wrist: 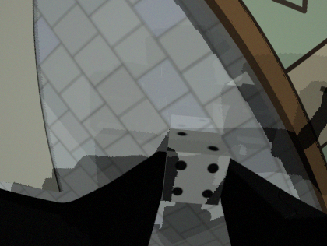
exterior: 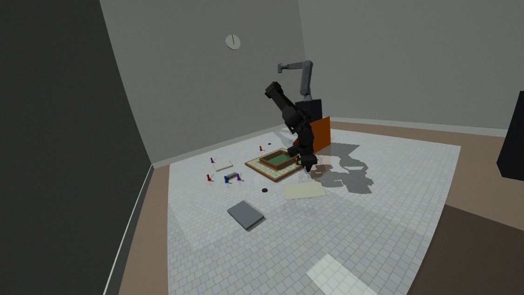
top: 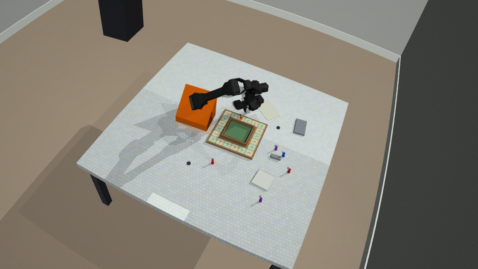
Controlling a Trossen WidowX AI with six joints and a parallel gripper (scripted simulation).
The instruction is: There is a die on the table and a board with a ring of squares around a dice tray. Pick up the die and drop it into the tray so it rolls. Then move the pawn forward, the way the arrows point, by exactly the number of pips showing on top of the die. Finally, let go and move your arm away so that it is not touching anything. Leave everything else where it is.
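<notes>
My gripper tip is 10 mm past the orange pawn, 80 mm to the left of it and 20 mm below it. The rest, counted from my gripper tip: green dice tray: 10 mm ahead, 190 mm to the right; then die: right at my gripper tip; then grey slab: 350 mm ahead, 30 mm to the left.
</notes>
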